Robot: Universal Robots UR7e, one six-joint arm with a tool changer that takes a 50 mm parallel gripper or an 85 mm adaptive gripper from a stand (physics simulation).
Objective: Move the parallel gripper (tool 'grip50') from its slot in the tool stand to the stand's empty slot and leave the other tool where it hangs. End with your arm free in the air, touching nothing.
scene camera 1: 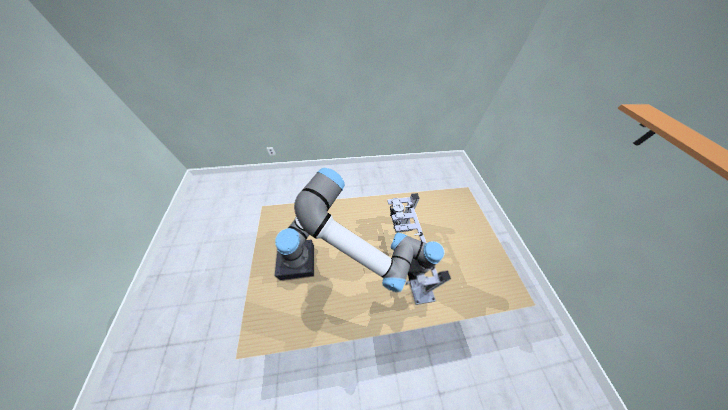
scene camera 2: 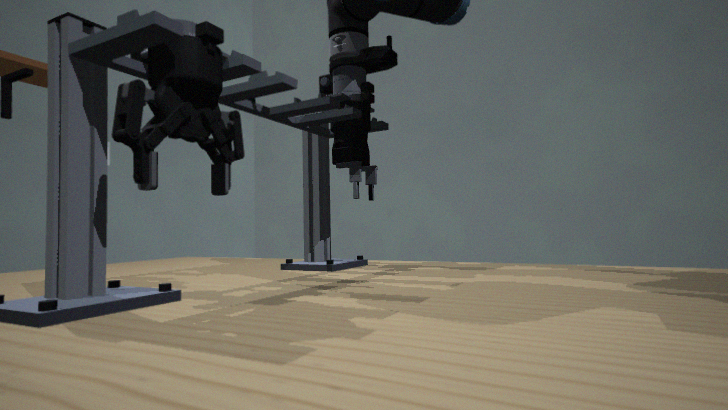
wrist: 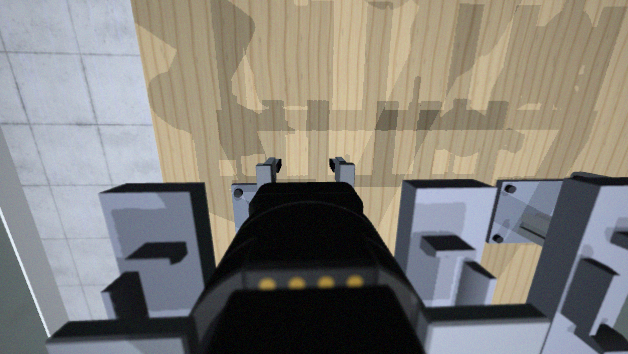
In view: a parallel gripper (scene camera 2: 350, 149), an adaptive gripper (scene camera 2: 185, 74) and a tool stand (wrist: 443, 224).
The parallel gripper is seen too in the wrist view (wrist: 298, 234).
